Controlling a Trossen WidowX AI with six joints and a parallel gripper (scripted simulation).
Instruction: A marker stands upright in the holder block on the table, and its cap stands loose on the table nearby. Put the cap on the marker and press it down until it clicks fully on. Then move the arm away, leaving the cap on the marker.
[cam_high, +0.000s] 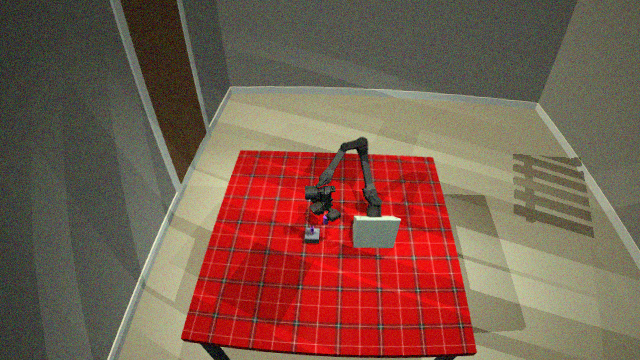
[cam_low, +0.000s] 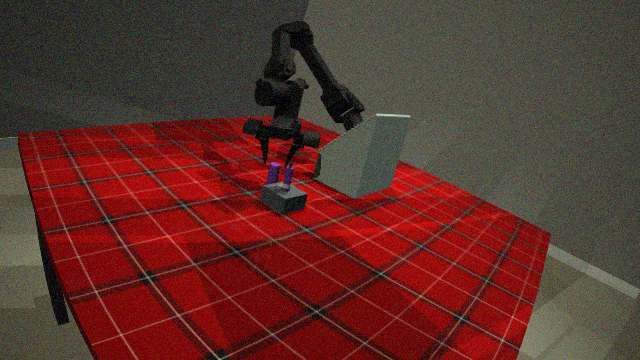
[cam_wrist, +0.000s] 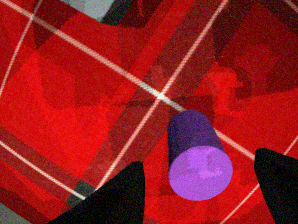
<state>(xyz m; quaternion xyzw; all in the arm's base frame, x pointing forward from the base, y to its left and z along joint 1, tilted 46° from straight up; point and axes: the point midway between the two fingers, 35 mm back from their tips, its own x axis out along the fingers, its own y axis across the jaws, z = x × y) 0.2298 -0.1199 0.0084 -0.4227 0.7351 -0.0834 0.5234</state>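
Right now my gripper tip is 20 mm above the purple cap.
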